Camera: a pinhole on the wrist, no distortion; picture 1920 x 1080 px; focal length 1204.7 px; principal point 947.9 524.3 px. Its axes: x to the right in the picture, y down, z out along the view. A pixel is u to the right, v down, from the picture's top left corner.
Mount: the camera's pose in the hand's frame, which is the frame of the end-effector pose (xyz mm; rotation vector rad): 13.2 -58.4 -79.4 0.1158 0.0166 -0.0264
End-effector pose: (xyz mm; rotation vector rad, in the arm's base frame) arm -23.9 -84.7 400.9 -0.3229 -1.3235 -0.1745
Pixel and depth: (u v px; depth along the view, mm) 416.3 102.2 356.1
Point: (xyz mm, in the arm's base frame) -367.3 -213.4 347.3
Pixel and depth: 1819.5 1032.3 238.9
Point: -127.9 -9.9 620.7
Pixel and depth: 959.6 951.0 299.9
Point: -226.9 4.1 470.3
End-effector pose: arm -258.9 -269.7 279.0 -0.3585 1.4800 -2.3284
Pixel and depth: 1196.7 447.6 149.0
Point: -287.8 -310.7 386.0
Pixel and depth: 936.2 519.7 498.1
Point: -127.9 -569.7 560.6
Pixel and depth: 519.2 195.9 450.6
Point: -24.7 -411.1 633.0
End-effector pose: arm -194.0 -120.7 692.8 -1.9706 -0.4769 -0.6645
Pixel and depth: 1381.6 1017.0 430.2
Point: 73.3 184.6 623.0
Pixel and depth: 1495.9 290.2 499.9
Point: -29.4 348.9 840.2
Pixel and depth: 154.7 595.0 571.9
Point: -389.5 341.1 332.9
